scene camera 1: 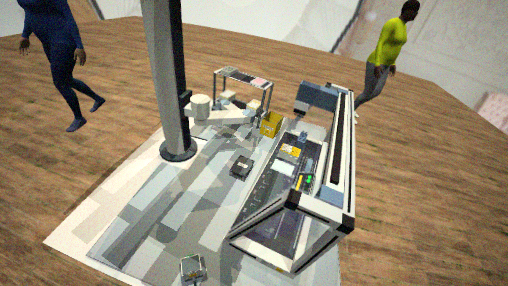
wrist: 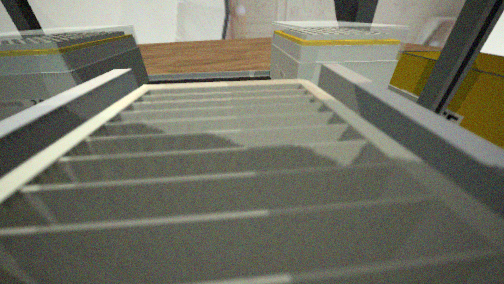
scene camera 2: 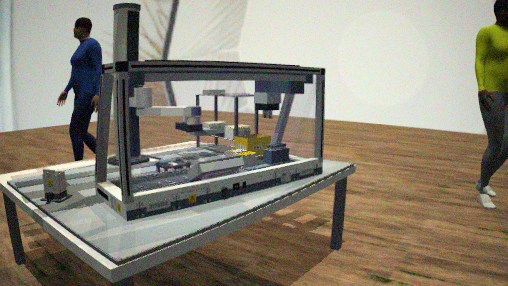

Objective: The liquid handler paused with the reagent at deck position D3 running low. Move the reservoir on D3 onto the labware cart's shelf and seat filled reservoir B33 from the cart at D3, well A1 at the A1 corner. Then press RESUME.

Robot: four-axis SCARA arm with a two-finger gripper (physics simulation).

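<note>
My gripper is shut on a pale rectangular reservoir with parallel channels. Its long sides lie between the two grey fingers, and it looks level in the wrist view. No label on it can be read. It is held in the air in front of the labware cart. The cart's top board carries a light grey piece and a pink piece. Deck position D3 and the RESUME button cannot be made out. A white plate lies on the handler's deck.
Two tip boxes stand on the cart's lower shelf, beyond the fingers. A yellow waste bin stands beside the cart. The handler's frame surrounds the deck. A black device stands on the table.
</note>
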